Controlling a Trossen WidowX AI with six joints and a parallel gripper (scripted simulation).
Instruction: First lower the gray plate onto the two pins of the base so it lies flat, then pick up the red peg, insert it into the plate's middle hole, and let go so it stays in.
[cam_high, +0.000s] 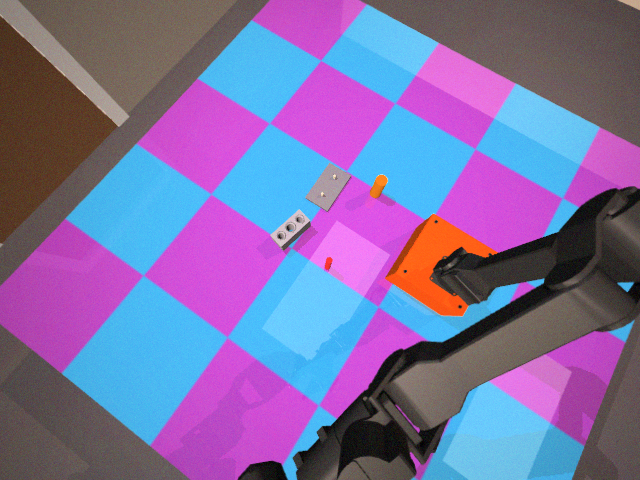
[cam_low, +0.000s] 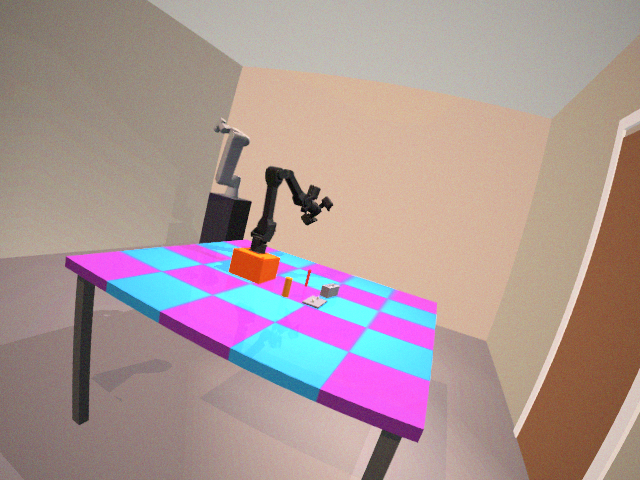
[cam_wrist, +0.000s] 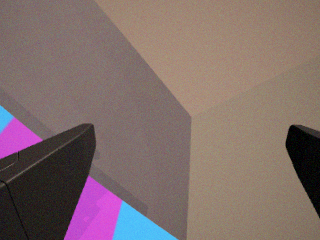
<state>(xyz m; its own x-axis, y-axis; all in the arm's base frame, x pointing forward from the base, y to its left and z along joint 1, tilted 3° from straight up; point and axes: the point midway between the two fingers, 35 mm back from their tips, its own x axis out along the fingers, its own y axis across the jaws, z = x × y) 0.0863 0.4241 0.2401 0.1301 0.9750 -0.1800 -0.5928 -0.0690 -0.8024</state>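
My gripper tip is now 260 mm short of the gray plate, 370 mm to the left of it and 280 mm above it. Also, from my gripper tip: red peg 140 mm ahead, 350 mm to the right, 270 mm below; orange cylinder 150 mm ahead, 590 mm to the right, 270 mm below; base 260 mm ahead, 520 mm to the right, 300 mm below.
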